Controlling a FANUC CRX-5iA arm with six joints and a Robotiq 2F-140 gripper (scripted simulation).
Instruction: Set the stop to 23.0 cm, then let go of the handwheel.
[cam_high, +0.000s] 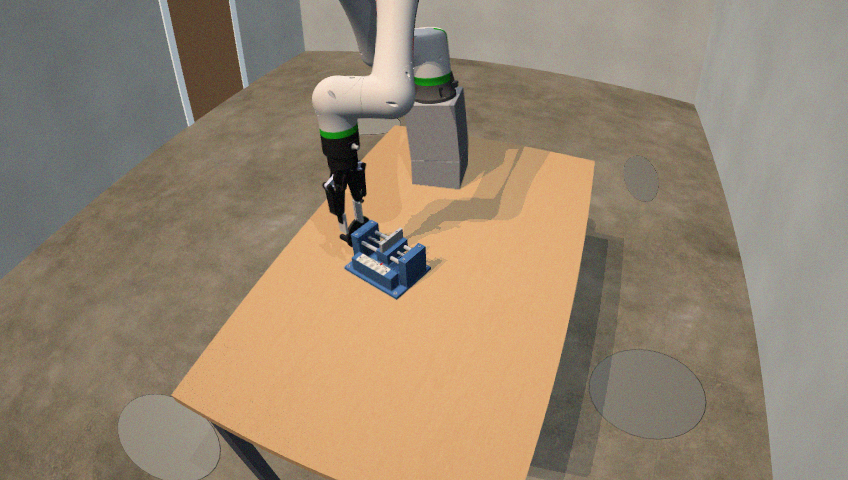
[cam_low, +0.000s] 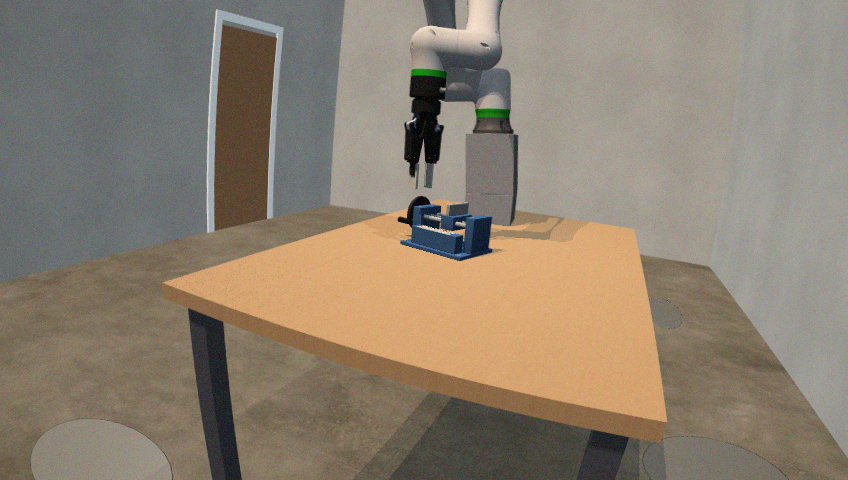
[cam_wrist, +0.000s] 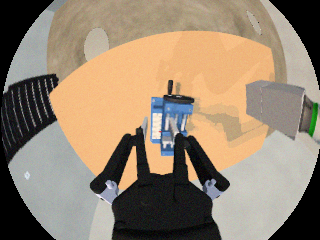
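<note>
The black handwheel is 130 mm below my hand, 60 mm behind it and 50 mm to the right of it. Round my hand: grey stop plate (100 mm below, 90 mm to the left, 20 mm behind).
</note>
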